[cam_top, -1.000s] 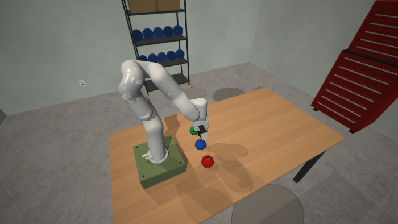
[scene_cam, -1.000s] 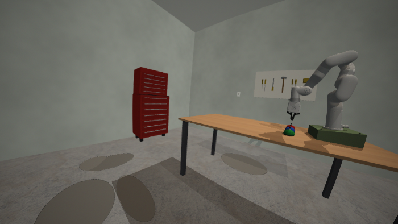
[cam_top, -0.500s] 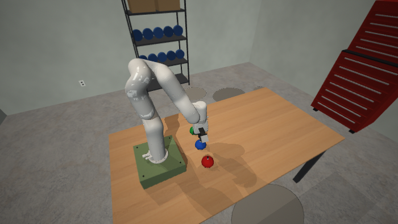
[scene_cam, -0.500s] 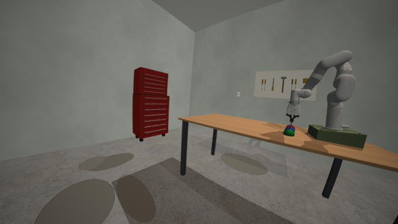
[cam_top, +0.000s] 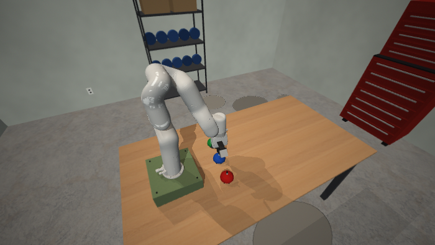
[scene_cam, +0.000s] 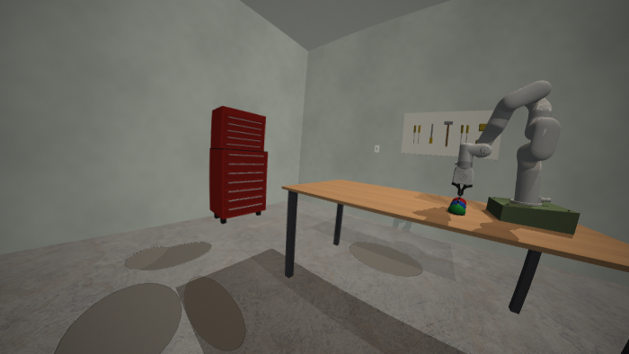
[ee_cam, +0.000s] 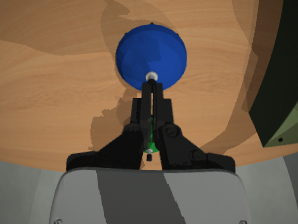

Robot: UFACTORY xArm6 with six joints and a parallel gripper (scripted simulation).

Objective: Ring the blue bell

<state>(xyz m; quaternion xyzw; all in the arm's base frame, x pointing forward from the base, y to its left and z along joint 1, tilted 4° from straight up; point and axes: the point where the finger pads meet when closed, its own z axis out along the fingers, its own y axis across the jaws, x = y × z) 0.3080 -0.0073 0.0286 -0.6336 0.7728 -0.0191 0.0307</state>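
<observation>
The blue bell is 50 mm below my hand. The rest, counted from my hand: red bell: 150 mm to the right, 50 mm below, 30 mm behind; then green bell: 150 mm to the left, 50 mm below, 30 mm ahead.
</observation>
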